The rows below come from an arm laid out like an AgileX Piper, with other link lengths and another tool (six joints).
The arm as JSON. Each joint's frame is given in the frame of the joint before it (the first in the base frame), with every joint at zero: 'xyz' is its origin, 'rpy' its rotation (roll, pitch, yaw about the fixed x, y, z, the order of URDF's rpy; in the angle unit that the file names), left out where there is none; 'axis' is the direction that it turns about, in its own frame. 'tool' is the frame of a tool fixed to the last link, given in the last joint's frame.
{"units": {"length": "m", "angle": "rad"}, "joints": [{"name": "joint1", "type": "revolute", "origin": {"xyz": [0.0, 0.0, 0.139]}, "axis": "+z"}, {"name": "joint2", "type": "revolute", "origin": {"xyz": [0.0, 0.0, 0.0], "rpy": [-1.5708, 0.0, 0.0]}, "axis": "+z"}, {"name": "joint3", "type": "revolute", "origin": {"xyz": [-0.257, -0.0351, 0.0]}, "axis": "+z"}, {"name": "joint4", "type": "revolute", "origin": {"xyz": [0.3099, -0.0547, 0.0], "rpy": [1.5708, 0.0, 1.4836]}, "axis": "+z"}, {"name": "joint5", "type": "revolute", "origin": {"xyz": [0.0, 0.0, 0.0], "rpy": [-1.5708, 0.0, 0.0]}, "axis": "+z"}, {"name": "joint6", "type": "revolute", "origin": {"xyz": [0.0, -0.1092, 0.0], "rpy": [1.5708, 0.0, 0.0]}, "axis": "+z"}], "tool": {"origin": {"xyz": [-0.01, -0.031, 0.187], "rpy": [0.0, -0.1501, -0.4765]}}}
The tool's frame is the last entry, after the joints.
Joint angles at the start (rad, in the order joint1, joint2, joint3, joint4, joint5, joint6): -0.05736 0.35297 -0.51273 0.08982 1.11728 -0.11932
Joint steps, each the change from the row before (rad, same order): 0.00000 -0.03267 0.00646 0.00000 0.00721 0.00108; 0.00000 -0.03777 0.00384 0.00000 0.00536 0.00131; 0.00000 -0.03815 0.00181 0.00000 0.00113 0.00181; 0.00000 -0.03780 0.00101 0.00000 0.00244 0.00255; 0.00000 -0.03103 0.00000 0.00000 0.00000 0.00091; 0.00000 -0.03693 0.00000 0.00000 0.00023 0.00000; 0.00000 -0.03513 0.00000 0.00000 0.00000 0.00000; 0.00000 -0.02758 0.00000 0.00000 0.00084 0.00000; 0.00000 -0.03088 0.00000 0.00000 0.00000 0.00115; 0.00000 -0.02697 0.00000 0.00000 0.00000 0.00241; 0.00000 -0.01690 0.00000 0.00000 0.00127 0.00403; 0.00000 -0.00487 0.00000 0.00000 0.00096 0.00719
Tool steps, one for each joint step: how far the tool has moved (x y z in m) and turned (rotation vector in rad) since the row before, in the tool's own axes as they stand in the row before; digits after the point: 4 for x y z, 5 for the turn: -0.0015 0.0000 -0.0046 0.00948 -0.01622 -0.00248; -0.0039 -0.0011 -0.0061 0.01445 -0.02429 -0.00364; -0.0057 -0.0022 -0.0065 0.01805 -0.02986 -0.00388; -0.0057 -0.0021 -0.0067 0.01761 -0.02919 -0.00311; -0.0055 -0.0022 -0.0056 0.01576 -0.02636 -0.00401; -0.0065 -0.0026 -0.0067 0.01845 -0.03119 -0.00583; -0.0063 -0.0025 -0.0064 0.01767 -0.02985 -0.00556; -0.0047 -0.0018 -0.0050 0.01341 -0.02273 -0.00430; -0.0055 -0.0022 -0.0056 0.01569 -0.02625 -0.00375; -0.0047 -0.0019 -0.0049 0.01387 -0.02295 -0.00188; -0.0026 -0.0010 -0.0031 0.00833 -0.01335 0.00143; -0.0004 -0.0002 -0.0009 0.00296 -0.00336 0.00642
